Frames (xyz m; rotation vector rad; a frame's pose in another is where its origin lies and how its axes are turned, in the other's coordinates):
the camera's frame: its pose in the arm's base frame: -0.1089 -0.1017 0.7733 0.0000 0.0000 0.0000
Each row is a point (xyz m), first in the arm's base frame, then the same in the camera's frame.
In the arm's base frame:
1: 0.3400 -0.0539 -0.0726
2: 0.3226 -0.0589 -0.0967
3: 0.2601 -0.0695 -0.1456
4: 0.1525 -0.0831 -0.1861
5: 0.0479 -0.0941 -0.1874
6: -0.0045 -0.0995 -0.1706
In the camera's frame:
1: 0.4489 0.0478 -0.8459
2: 0.4315 0.0428 -0.8700
3: 0.3690 0.0322 -0.9189
4: 0.2614 0.0186 -0.9594
5: 0.1568 0.0076 -0.9607
6: 0.1044 0.0022 -0.9439

